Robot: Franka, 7 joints.
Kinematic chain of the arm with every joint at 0, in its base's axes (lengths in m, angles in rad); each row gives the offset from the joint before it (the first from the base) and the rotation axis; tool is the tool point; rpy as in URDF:
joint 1: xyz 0 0 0.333 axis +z
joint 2: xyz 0 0 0 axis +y
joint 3: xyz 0 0 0.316 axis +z
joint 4: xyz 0.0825 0 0 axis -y
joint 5: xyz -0.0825 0 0.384 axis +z
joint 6: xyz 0 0 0 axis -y
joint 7: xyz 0.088 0 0 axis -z
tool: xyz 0 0 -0.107 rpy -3.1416 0 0
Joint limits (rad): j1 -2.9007..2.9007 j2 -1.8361..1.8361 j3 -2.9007..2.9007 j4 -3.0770..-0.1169 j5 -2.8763..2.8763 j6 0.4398..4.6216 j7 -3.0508..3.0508
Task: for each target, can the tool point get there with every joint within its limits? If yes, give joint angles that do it. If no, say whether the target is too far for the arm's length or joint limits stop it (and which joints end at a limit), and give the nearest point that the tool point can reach.
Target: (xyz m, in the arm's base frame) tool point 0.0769 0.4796 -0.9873
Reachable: no: too far | nearest point 0.0593 0.3701 -0.3528 | short by 0.644 m
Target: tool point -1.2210 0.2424 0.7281
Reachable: no: too far | nearest point -0.8020 0.1592 0.5925 | short by 0.448 m
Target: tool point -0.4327 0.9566 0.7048
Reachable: no: too far | nearest point -0.3333 0.7368 0.6194 | short by 0.256 m
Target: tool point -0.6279 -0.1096 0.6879
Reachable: yes | joints 0.8339 -1.3553 0.8503 -1.4254 -0.6086 3.8949 2.3185
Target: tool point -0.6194 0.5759 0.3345
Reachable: yes | joints -0.3236 -1.4757 1.7655 -0.6882 0.3542 2.3950 -0.3529
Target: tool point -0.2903 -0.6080 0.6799
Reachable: yes | joints -1.6007 0.6445 -0.4649 -1.0745 -2.1109 1.1164 1.8900
